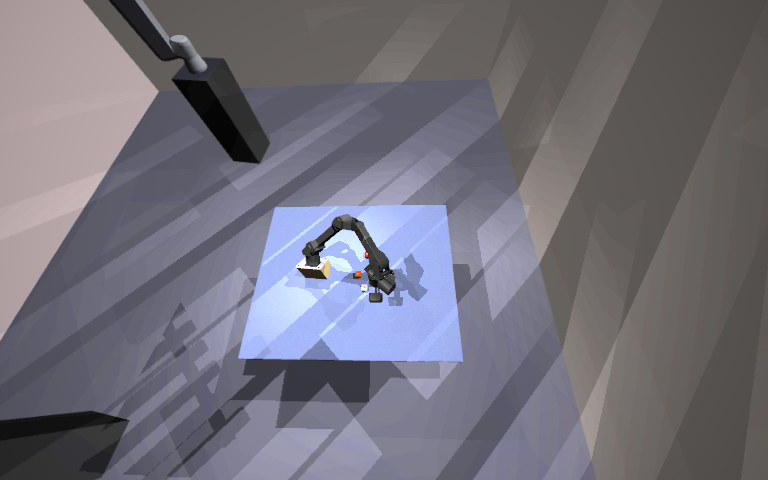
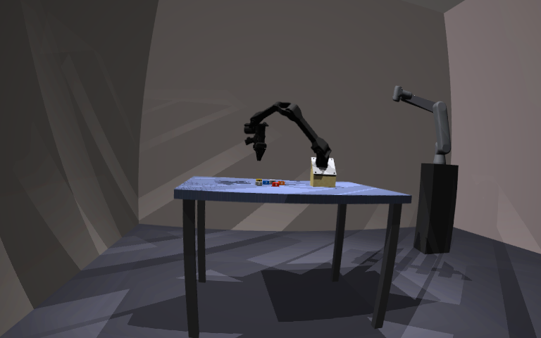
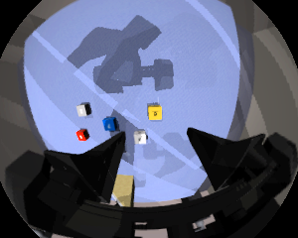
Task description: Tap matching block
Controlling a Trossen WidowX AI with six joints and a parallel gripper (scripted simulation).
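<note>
Right now my gripper tip is 10 mm past the yellow block, 10 mm to the left of it and 120 mm above it. The rest, counted from my gripper tip: orange-yellow block: 140 mm behind, 90 mm to the left, 120 mm below; then white block: 80 mm behind, 20 mm to the left, 120 mm below; then blue block: 50 mm behind, 110 mm to the left, 120 mm below.
</note>
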